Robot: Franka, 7 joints.
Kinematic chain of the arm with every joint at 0, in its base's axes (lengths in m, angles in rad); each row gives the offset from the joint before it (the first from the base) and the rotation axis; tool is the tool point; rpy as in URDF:
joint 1: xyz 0 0 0.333 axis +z
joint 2: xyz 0 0 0 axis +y
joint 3: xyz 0 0 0.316 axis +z
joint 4: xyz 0.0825 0 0 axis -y
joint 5: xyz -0.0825 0 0.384 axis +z
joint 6: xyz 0 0 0 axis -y
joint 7: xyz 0.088 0 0 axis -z
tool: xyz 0 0 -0.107 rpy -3.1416 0 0
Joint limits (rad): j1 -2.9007..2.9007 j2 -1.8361..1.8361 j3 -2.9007..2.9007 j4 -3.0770..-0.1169 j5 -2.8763..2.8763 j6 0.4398..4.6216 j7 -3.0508..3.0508
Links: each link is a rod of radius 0.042 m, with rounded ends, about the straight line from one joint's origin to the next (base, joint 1, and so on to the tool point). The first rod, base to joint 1, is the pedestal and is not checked.
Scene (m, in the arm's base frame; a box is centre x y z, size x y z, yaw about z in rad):
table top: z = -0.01
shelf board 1: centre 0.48 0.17 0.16 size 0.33 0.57 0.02 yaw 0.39
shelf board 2: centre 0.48 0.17 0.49 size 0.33 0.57 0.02 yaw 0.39
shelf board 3: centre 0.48 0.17 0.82 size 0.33 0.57 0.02 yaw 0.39
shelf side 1: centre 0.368 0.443 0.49 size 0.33 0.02 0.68 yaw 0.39
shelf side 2: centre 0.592 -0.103 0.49 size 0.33 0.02 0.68 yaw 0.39
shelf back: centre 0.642 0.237 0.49 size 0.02 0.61 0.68 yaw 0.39
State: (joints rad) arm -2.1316 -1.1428 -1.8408 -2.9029 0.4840 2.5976 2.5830
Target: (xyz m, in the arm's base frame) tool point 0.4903 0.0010 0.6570
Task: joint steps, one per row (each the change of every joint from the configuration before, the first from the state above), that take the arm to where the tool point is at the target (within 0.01 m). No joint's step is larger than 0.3 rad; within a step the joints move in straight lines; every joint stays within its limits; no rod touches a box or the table.
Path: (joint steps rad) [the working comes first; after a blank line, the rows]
Joints at the target: -0.4082 -0.4078 0.3606 -2.1437 0.3935 2.6043 2.5830
Straight joint move there: touches shelf side 2.

1: 0.2305 0.0031 0.2767 0.0393 -0.0132 -0.0226 0.0000
2: 0.2306 0.0031 0.2768 0.0393 -0.0133 -0.0225 0.0000
3: 0.2305 0.0031 0.2767 0.0394 -0.0132 -0.0226 0.0000
4: 0.2306 0.0031 0.2768 0.0393 -0.0133 -0.0226 0.0000
5: 0.2305 0.0031 0.2767 0.0393 -0.0132 -0.0225 0.0000
6: 0.2306 0.0031 0.2768 0.0393 -0.0133 -0.0226 0.0000
7: 0.2305 0.0031 0.2767 0.0393 -0.0132 -0.0226 0.0000
8: 0.0365 0.2378 0.0881 0.1614 0.0007 0.0549 0.0000
9: 0.0365 0.2377 0.0880 0.1613 0.0008 0.0549 0.0000
10: 0.0366 0.2378 0.0881 0.1613 0.0007 0.0549 0.0000

